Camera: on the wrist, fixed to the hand. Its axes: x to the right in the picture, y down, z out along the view.
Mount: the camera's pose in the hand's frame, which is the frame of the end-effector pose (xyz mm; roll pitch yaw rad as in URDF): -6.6 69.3 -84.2 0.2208 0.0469 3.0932
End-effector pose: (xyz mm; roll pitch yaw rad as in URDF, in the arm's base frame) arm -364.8 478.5 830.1 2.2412 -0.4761 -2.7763
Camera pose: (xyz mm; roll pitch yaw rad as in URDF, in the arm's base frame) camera -305.5 476.6 921.8 -2.0224 0.4090 0.3580
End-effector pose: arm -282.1 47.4 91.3 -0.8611 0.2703 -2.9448
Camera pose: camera -251.4 72.6 -10.5 1.0821 -0.2030 0.2010
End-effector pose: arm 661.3 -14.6 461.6 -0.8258 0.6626 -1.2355
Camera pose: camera 623.6 48.2 380.5 1.0465 -0.5952 1.9081
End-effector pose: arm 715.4 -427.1 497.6 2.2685 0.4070 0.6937
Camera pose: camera 730.6 -388.5 598.7 -2.0442 -0.4742 -2.4534
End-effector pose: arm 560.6 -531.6 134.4 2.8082 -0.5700 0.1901
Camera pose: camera 508.1 -580.3 216.9 -2.5684 0.5096 -2.9168
